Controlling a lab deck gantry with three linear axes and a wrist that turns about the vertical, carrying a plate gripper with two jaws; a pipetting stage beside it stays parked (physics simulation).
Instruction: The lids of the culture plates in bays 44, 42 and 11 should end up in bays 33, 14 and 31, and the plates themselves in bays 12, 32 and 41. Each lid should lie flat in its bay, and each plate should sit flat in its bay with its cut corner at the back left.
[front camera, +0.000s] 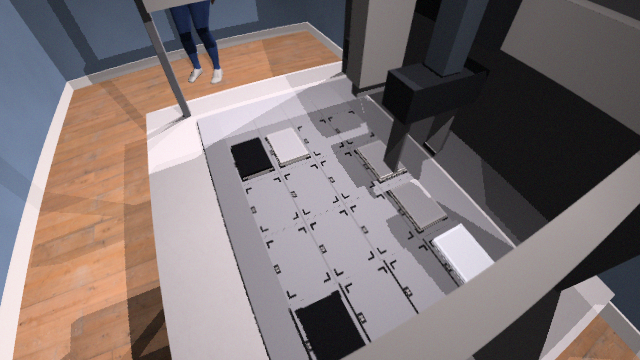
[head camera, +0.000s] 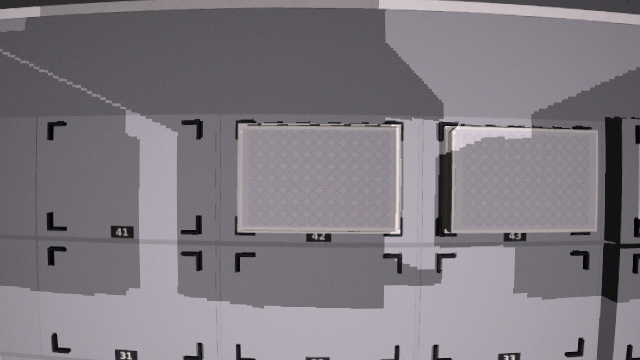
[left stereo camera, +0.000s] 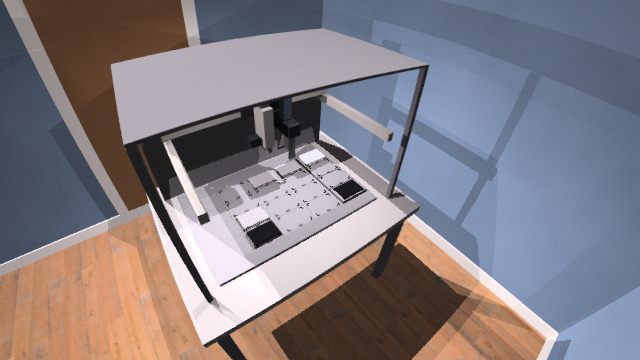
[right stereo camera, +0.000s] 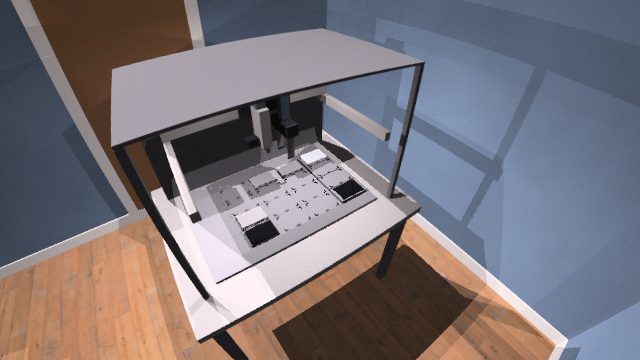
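Pixels of known places: gripper, fingertip midpoint: (front camera: 410, 157) (left stereo camera: 286, 152) (right stereo camera: 286, 152); robot's base at its link origin: (front camera: 232, 149) (left stereo camera: 256, 247) (right stereo camera: 253, 246).
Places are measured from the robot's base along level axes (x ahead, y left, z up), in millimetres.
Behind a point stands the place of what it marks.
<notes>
The culture plate in bay 42 (front camera: 372, 154) {x 208, y 350, z 14 mm} (head camera: 320, 179) {x 229, y 363, z 14 mm} (left stereo camera: 262, 179) {x 226, y 355, z 15 mm} lies flat, its round wells showing. The bright white plate in bay 44 (front camera: 462, 252) {x 548, y 358, z 31 mm} (left stereo camera: 312, 156) {x 553, y 356, z 31 mm} (right stereo camera: 313, 156) {x 551, y 357, z 31 mm} sits at the back right. The black-topped plate in bay 11 (front camera: 252, 156) {x 70, y 46, z 17 mm} (left stereo camera: 264, 234) {x 60, y 30, z 17 mm} (right stereo camera: 261, 232) {x 61, y 39, z 17 mm} sits at the front left. My gripper (front camera: 411, 159) {x 358, y 319, z 158 mm} (left stereo camera: 286, 152) {x 358, y 319, z 158 mm} (right stereo camera: 286, 152) {x 358, y 319, z 158 mm} is open, with its jaws wide apart and no plate between them. It hangs above the back row, over bay 42. The jaws do not show in the head view. The lid edges are too fine to tell.
Another welled plate (head camera: 525, 180) {x 390, y 364, z 14 mm} (front camera: 419, 204) {x 400, y 362, z 14 mm} is in bay 43. A white-topped plate (front camera: 288, 145) {x 72, y 152, z 14 mm} (left stereo camera: 253, 217) {x 66, y 146, z 14 mm} is in bay 21, behind bay 11. A black-topped item (front camera: 330, 325) {x 543, y 45, z 22 mm} (left stereo camera: 348, 190) {x 544, y 30, z 22 mm} is in bay 14. The pale pipetting stage (front camera: 382, 45) (left stereo camera: 264, 125) stands beside my gripper.
</notes>
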